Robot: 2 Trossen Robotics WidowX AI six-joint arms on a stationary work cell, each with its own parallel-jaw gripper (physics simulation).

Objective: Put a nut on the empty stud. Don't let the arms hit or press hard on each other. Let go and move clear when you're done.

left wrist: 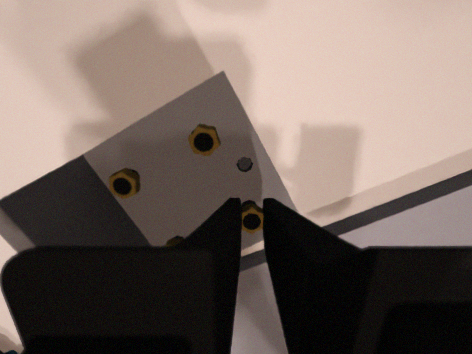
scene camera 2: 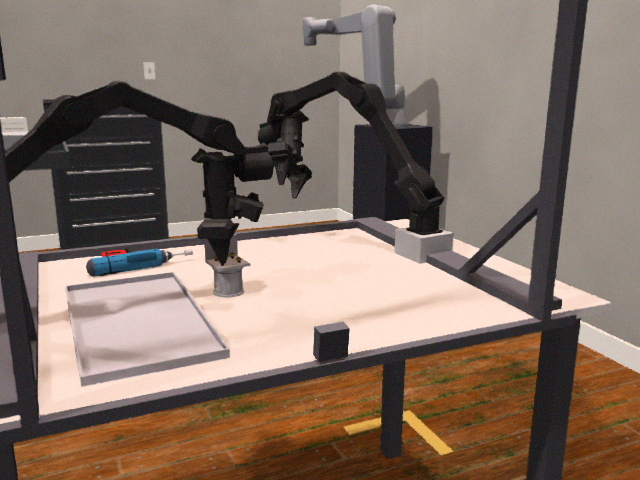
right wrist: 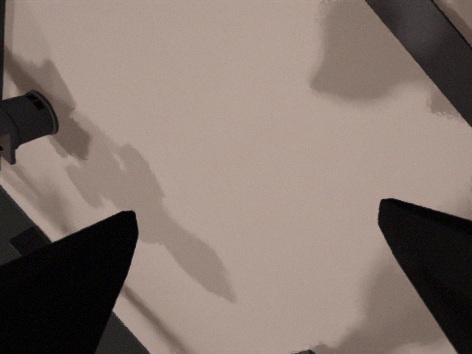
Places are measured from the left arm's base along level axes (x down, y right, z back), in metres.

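Pixels of known places: left gripper, fingertip midpoint: (left wrist: 251, 209) (scene camera 2: 223, 262); right gripper, fingertip midpoint: (scene camera 2: 287, 191) (right wrist: 257, 216); right arm's base, link origin: (scene camera 2: 424, 230).
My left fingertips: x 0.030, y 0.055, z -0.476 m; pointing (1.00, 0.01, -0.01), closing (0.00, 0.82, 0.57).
Behind a point stands the place of what it marks.
A grey fixture (scene camera 2: 227, 282) (left wrist: 165, 165) has a flat top plate. In the left wrist view the empty stud (left wrist: 244, 164) @(x 0.038, y 0.062, z -0.491 m) stands near the plate's edge. Brass nuts sit on the plate: one nut (left wrist: 204, 128) @(x 0.026, y 0.059, z -0.513 m) to the upper left of the stud, one nut (left wrist: 134, 181) @(x 0.027, y 0.026, z -0.512 m) farther left, and one nut (left wrist: 175, 241) @(x 0.030, y 0.021, z -0.481 m) mostly hidden by a finger. My left gripper (scene camera 2: 222, 262) @(x 0.030, y 0.055, z -0.476 m) (left wrist: 251, 209) @(x 0.030, y 0.055, z -0.476 m) is shut on a brass nut (left wrist: 252, 230) @(x 0.025, y 0.052, z -0.471 m), which shows below the stud in the left wrist view. How far the nut is above the plate is unclear. My right gripper (scene camera 2: 288, 189) @(x -0.031, y -0.224, z -0.805 m) (right wrist: 257, 216) @(x -0.031, y -0.224, z -0.805 m) is open and empty, high above the table.
A grey tray (scene camera 2: 139, 330) @(x 0.098, y 0.129, z -0.276 m) lies left of the fixture. A blue power tool (scene camera 2: 129, 261) @(x 0.075, y -0.197, z -0.370 m) lies behind the tray. A black box (scene camera 2: 330, 342) @(x 0.066, y 0.412, z -0.477 m) stands at the front edge. In scene camera 2 the right gripper hangs close behind the left arm's wrist.
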